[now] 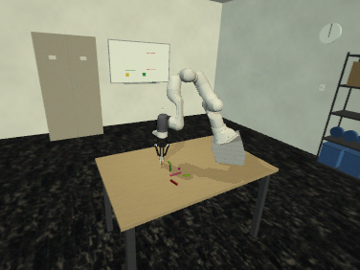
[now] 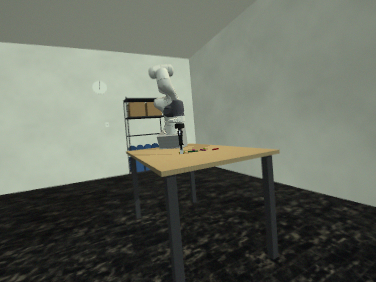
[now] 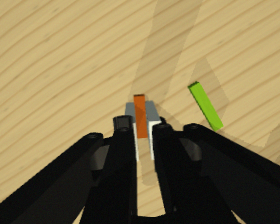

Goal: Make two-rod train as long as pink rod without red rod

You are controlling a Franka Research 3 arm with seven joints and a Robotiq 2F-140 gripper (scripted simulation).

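My hand is 30 mm above the orange rod. The rest, counted from my hand: pink rod: 20 mm behind, 200 mm to the left, 30 mm below; then green rod: 20 mm behind, 110 mm to the left, 30 mm below; then magenta rod: 80 mm behind, 150 mm to the left, 30 mm below.
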